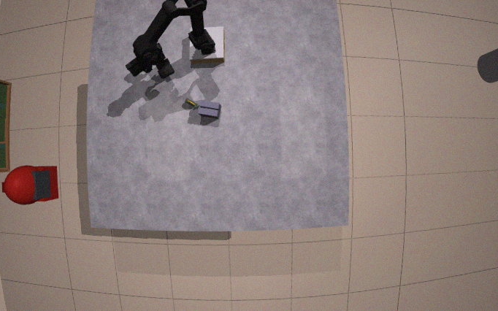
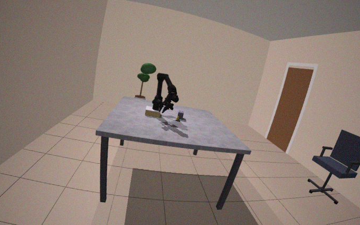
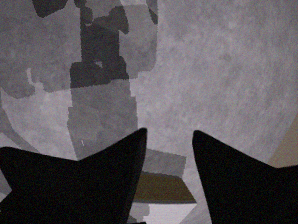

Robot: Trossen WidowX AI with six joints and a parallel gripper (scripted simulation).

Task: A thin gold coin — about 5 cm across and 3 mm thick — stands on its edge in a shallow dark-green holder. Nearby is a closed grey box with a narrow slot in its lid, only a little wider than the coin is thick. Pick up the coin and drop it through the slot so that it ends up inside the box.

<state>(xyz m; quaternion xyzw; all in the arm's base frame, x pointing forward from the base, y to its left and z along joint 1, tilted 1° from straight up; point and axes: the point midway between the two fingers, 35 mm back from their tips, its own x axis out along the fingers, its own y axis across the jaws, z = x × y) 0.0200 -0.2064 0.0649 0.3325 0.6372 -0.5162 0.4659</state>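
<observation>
My gripper tip is 22 cm short of the gold coin, 8 cm to the right of it and 7 cm above it.
</observation>
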